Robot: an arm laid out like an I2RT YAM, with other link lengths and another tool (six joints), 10 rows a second.
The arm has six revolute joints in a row. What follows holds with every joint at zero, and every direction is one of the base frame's. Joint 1 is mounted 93.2 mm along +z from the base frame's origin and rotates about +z. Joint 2 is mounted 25.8 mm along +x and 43.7 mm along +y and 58.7 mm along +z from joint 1 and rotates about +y. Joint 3 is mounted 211.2 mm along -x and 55 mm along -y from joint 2 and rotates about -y. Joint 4 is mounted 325.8 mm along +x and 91.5 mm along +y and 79.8 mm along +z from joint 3 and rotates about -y. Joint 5 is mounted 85.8 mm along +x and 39.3 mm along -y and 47 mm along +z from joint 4 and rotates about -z. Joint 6 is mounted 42.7 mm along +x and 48.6 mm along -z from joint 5 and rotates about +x. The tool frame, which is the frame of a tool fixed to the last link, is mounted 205 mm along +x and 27 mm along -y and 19 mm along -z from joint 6; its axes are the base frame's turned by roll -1.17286, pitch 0.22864 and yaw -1.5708 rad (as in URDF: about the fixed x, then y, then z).
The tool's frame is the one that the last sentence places.
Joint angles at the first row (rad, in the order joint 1, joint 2, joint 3, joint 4, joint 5, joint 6):
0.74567, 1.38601, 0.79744, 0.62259, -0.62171, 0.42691
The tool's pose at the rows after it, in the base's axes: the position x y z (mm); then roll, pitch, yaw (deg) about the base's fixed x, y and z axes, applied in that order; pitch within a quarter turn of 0, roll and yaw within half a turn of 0:
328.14 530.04 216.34 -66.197 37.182 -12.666
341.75 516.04 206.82 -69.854 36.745 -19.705
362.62 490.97 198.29 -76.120 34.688 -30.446
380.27 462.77 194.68 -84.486 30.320 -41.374
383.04 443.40 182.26 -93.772 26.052 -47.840
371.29 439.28 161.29 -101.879 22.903 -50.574
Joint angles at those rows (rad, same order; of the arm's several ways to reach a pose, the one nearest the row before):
0.74859, 1.38048, 0.78118, 0.61610, -0.59051, 0.42973
0.74876, 1.32422, 0.75859, 0.52321, -0.50546, 0.39265
0.74557, 1.24371, 0.75902, 0.34698, -0.37965, 0.33117
0.74705, 1.19445, 0.83412, 0.09250, -0.24866, 0.25348
0.74854, 1.21956, 0.95412, -0.15585, -0.18616, 0.18883
0.77417, 1.28731, 1.06076, -0.33218, -0.15050, 0.15248

